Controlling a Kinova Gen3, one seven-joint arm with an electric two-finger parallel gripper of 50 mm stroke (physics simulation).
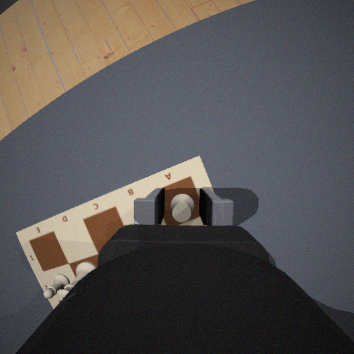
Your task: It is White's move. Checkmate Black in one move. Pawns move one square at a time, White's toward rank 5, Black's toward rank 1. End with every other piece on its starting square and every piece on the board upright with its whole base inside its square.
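Places are measured from the arm's base along level axes (x down, y ahead, z right), in metres.
Pixels of known places: gripper, fingertip midpoint: (181, 200).
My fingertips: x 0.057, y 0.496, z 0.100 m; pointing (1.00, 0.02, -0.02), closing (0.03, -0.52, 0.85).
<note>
Ahead of a thing's pixels: the offset from my fingertips to its top centre. "spot": to the spot under its first point. Level surfaces: height alone.
A white piece @(dy -0.005, dx -0.018, dz -0.003 m) (182, 208) stands on the dark square at the A1 corner of the board @(spot: dy +0.023, dx +0.015, dz -0.020 m) (150, 187), seen from above; its type cannot be told from this angle. My gripper (181, 200) is open, with one finger on each side of this piece and a gap between the piece and each finger. More white pieces show at the lower left: a rounded one @(dy -0.020, dx -0.038, dz -0.124 m) (86, 270) and a slimmer one @(dy -0.015, dx -0.017, dz -0.160 m) (60, 281) near the E-file edge. The rest of the board and the black pieces are hidden behind the gripper body.
The board lies on a dark blue-grey round table @(dx +0.021 m) (240, 110). Letters A to E run along its near border. A wooden floor (75, 45) shows beyond the table's curved edge at the upper left. The gripper's shadow falls to the right of the board corner.
</note>
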